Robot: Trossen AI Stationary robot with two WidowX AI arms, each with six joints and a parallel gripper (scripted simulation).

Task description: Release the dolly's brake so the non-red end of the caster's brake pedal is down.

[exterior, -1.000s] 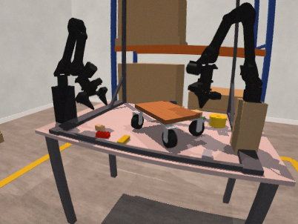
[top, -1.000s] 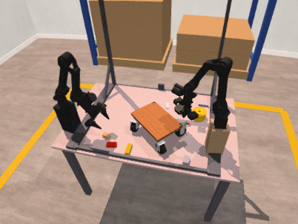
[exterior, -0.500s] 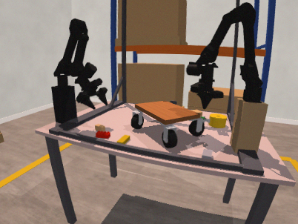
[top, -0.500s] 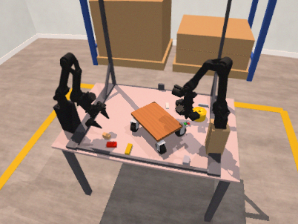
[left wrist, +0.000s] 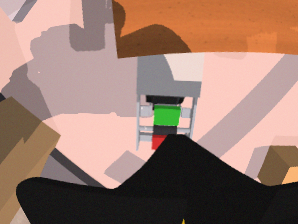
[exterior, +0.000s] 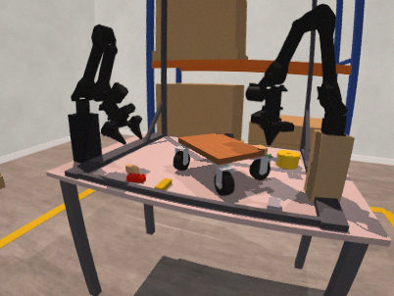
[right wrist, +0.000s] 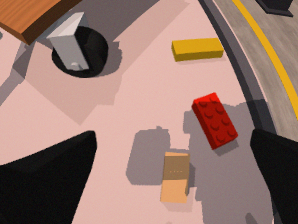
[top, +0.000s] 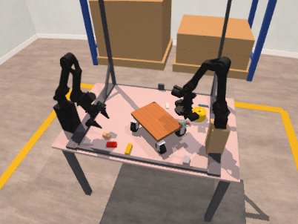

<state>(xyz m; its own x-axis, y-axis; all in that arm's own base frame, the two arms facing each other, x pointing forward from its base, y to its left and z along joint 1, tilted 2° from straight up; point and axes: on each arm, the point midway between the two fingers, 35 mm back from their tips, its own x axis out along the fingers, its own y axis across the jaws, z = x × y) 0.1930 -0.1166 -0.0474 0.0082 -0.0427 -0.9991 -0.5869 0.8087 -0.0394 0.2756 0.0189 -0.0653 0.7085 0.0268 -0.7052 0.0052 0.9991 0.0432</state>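
Now: left hand 10 mm past the brake pedal, 10 mm to the right of it and 80 mm above it. Round my left hand: red brick (200 mm ahead, 450 mm to the right, 150 mm below); then tan block (140 mm ahead, 510 mm to the right, 150 mm below).
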